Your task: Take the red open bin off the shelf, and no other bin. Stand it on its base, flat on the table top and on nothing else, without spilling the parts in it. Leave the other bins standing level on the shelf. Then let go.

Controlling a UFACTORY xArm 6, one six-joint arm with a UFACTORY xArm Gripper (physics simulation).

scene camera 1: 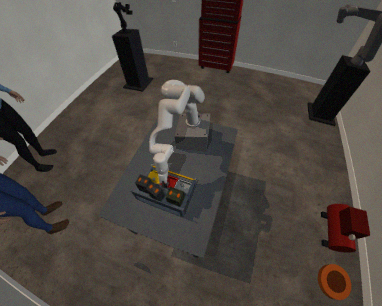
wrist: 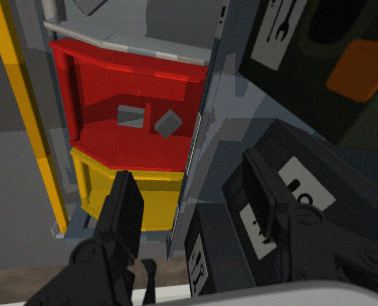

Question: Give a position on a yellow bin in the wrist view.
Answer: At 160, 190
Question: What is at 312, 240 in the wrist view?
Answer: My gripper.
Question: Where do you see a red open bin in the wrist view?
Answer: At 94, 82
